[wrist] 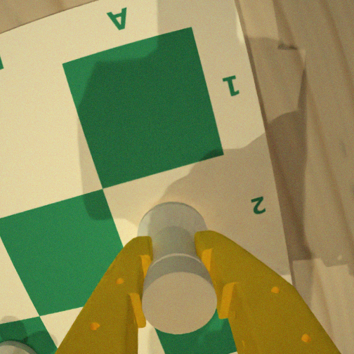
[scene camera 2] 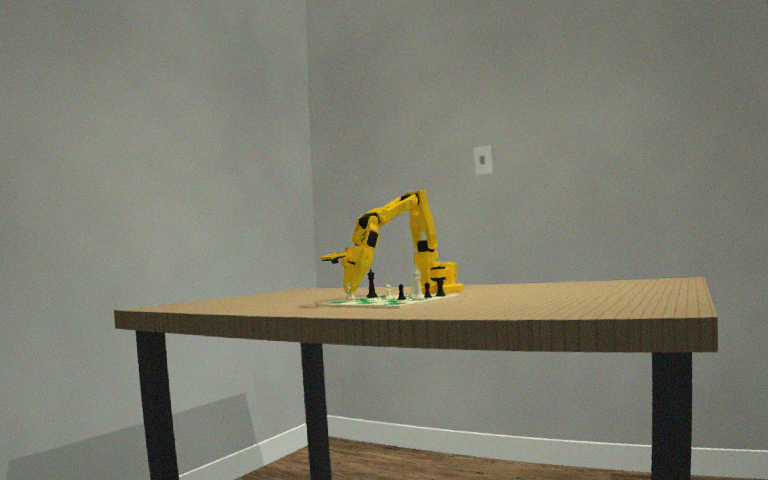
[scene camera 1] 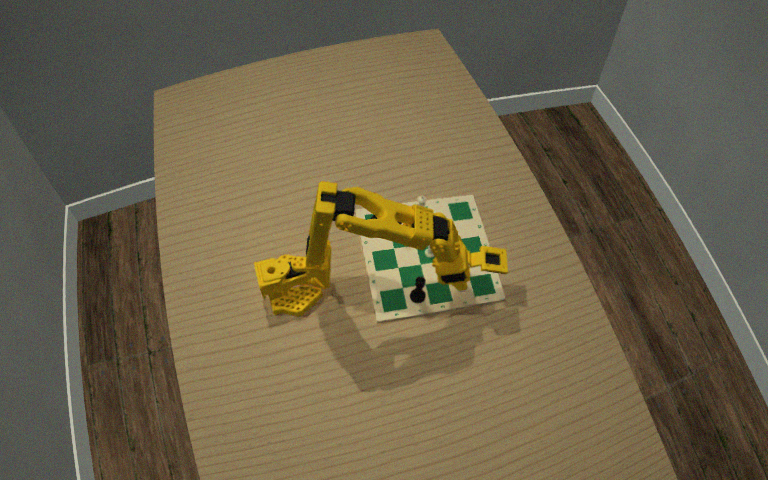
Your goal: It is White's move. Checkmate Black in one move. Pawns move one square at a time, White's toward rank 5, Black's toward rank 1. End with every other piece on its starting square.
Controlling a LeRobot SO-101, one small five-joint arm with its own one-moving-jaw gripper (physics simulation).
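Places are measured from the arm's base along level axes (x ahead, y left, z up), in centimetres.
Where they show: hand, tool point: (scene camera 2: 351, 291) (scene camera 1: 464, 279); arm's base, link origin: (scene camera 1: 303, 284).
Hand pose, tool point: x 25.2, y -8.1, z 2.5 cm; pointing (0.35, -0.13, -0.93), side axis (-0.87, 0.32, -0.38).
Things, the pixels of their top centre, and the offset from my tool point. "*": a spot on its surface instead.
- board, top centre: (scene camera 1: 429, 253) (scene camera 2: 389, 299) dy +7.4, dx -3.3, dz -1.9 cm
- white flat-topped piece, top centre: (scene camera 2: 350, 283) dy -0.4, dx -0.4, dz +1.7 cm
- tall black piece, top centre: (scene camera 1: 421, 278) (scene camera 2: 370, 269) dy +0.3, dx -7.9, dz +4.4 cm
- white pawn, top centre: (scene camera 2: 387, 284) dy +7.3, dx -3.1, dz +1.2 cm
- tall white piece, top centre: (scene camera 2: 417, 268) dy +14.8, dx -2.4, dz +4.4 cm
- bigger black piece, top centre: (scene camera 2: 439, 280) dy +16.2, dx -9.8, dz +1.4 cm
- far edge, surface spot: (scene camera 1: 421, 200) * dy +14.4, dx -2.6, dz +3.7 cm
The board (scene camera 1: 380, 316) (scene camera 2: 390, 306) (wrist: 212, 15) is green and cream. My gripper (scene camera 1: 462, 286) (scene camera 2: 347, 290) (wrist: 173, 240) is shut on a white flat-topped piece (scene camera 2: 350, 295) (wrist: 180, 302), which looks like the rook. It is roughly upright over square A2; whether its base touches the board cannot be told. A tall black piece (scene camera 1: 417, 294) (scene camera 2: 371, 286), apparently the king, stands on A4. In scene camera 2, a white pawn (scene camera 2: 388, 292), a black pawn (scene camera 2: 400, 292), a tall white piece (scene camera 2: 416, 286), another black pawn (scene camera 2: 427, 291) and a bigger black piece (scene camera 2: 440, 286) stand farther right.
The yellow arm (scene camera 1: 385, 217) (scene camera 2: 421, 220) reaches over the board and hides some squares in scene camera 1. White pieces show beside it, one near the wrist (scene camera 1: 429, 253) and one at the far edge (scene camera 1: 421, 200). Part of a white piece (wrist: 14, 348) shows at the wrist view's lower left.
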